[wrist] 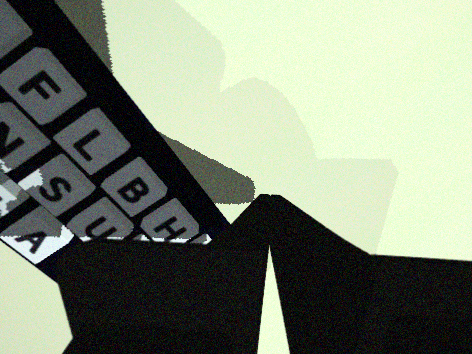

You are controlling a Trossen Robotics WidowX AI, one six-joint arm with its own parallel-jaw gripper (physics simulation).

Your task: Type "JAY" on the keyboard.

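Frame: origin at the arm's base, x ahead, y left, z up, level; millimetres.
Where they show: gripper, fingertip midpoint: (268, 204).
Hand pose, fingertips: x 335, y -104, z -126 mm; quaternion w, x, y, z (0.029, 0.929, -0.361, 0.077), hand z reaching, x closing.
Things, the pixels of their centre, and the offset from my fingertips. "spot": a spot on its surface instead. Level surfaces: height alone.
- black keyboard, surface spot: (142, 131) spot: dx -13, dy +54, dz +6 mm
- F key, body centre: (43, 87) dx -23, dy +81, dz +9 mm
- L key, body centre: (93, 141) dx -25, dy +62, dz +9 mm
- B key, body centre: (135, 187) dx -28, dy +43, dz +9 mm
- H key, body centre: (170, 225) dx -31, dy +24, dz +9 mm
- pale table top, its level: dz -5 mm
The black keyboard (142, 131) with grey letter keys runs diagonally across the left side of the wrist view. The F key (50, 102), L key (112, 142), B key (155, 187) and H key (192, 227) lie along its right edge. The A key (52, 245) shows at the lower left, partly lit. A thin sliver of a key past H shows at the gripper's edge; its letter is hidden. No J or Y letter shows. My black gripper (268, 204) is shut and empty, its tips together, just right of the keyboard's edge in the view. Its body covers the keyboard's lower end.
The pale table top (425, 100) spreads right of the keyboard and shows at the lower left. Faint, broad shadows and a darker shadow (215, 175) lie on it beside the keyboard. Shadow also covers most of the visible keys.
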